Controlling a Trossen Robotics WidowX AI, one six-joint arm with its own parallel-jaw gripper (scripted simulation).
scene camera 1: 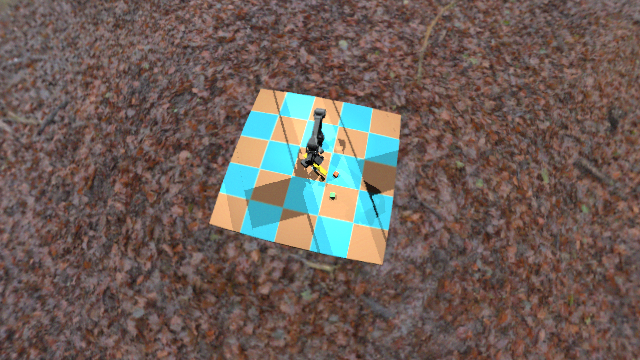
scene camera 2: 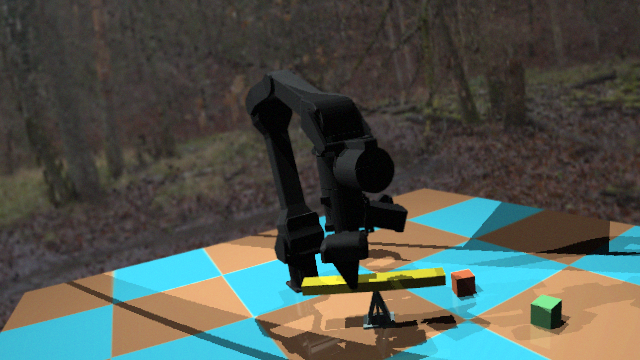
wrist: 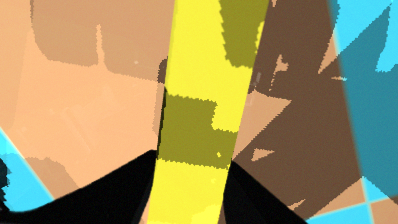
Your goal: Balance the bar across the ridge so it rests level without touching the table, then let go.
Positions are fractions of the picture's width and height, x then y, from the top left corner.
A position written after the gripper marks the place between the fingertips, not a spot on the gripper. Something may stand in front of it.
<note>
The gripper (scene camera 2: 0.55,0.79) carries a yellow bar (wrist: 0.53,0.26). Further things: a green cube (scene camera 2: 0.85,0.87).
The gripper also shows in the wrist view (wrist: 0.48,0.73). The wrist view misses the green cube: it is out of frame.
</note>
